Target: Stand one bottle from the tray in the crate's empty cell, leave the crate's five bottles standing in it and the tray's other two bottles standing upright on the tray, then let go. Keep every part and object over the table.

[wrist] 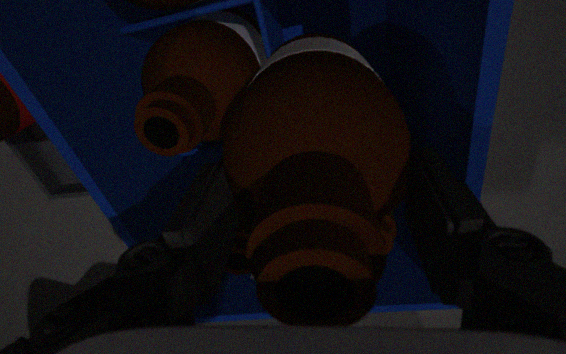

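Note:
My gripper is shut on a brown bottle with a white label band, the held bottle, whose mouth points toward the camera. The held bottle is over the blue crate, toward its right side; its base is hidden, so whether it touches the crate floor cannot be told. A brown bottle stands in the crate just left of it. Part of another bottle shows at the top edge. Small orange-brown parts show beside the held bottle's neck, mostly hidden behind it.
At the left edge, part of a brown bottle with a red band shows, beside a grey tray. Blue dividers cross the crate's upper part. Grey table lies right of the crate. The picture is dark.

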